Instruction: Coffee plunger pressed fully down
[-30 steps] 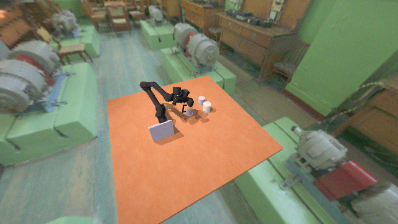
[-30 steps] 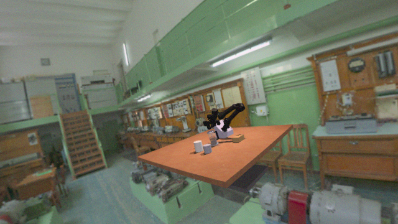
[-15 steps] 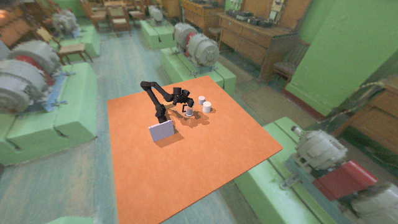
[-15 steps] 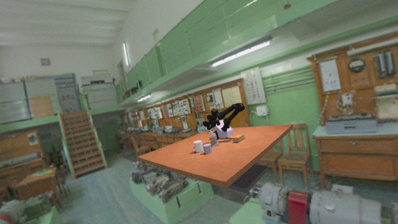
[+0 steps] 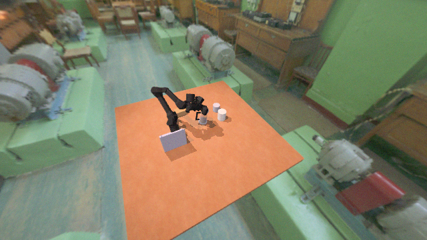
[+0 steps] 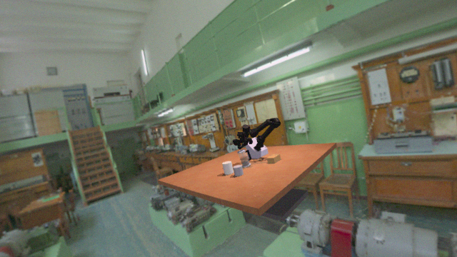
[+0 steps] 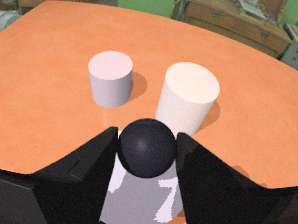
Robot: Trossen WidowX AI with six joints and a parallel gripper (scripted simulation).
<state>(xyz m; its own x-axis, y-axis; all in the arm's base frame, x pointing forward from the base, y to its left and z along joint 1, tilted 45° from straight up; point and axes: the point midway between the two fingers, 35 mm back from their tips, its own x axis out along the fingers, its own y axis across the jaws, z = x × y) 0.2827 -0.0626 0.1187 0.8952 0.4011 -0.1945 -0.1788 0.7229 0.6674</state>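
Right now the coffee press is 9 cm below my gripper tip, 4 cm behind it and 1 cm to the left of it. The rest, counted from my gripper tip: block: 22 cm to the left, 17 cm behind, 16 cm below.
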